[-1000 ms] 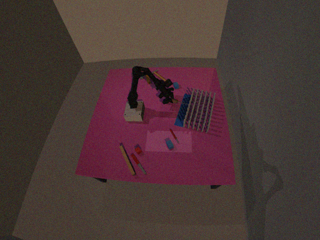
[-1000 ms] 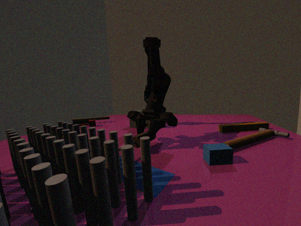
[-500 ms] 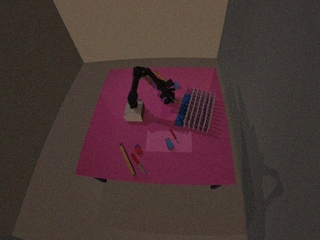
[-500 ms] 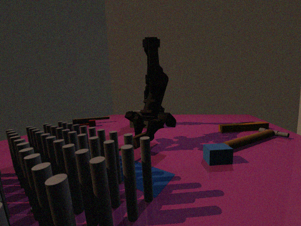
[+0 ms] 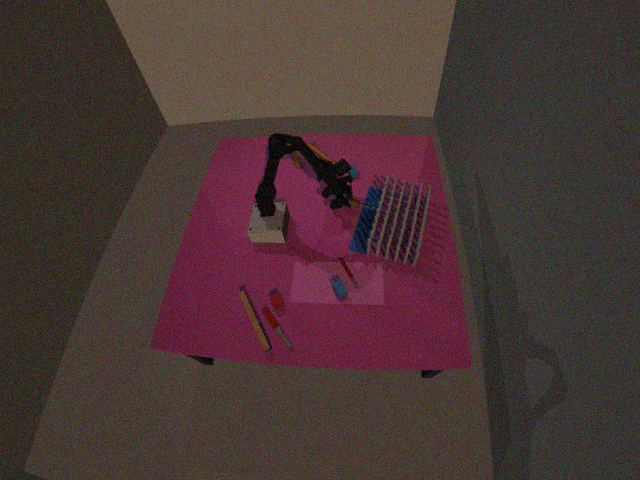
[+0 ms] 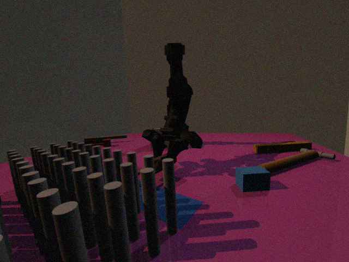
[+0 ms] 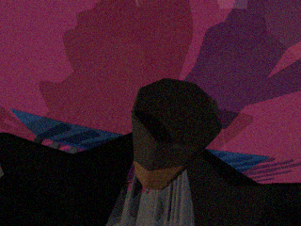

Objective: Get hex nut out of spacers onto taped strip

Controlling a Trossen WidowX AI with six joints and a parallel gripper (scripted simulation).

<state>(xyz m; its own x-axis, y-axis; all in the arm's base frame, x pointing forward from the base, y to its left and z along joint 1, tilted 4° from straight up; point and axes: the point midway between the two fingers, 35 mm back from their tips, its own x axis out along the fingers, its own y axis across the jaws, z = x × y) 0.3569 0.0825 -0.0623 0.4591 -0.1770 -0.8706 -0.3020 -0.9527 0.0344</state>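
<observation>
The blue taped strip is 8 cm ahead of my gripper tip, 7 cm to the right of it and 3 cm below it. The rest, counted from my gripper tip: orange bar (39 cm to the left, 31 cm behind, 1 cm below); red screwdriver (37 cm to the right, 2 cm below, 1 cm behind); hook tool (10 cm ahead, 3 cm to the right).
</observation>
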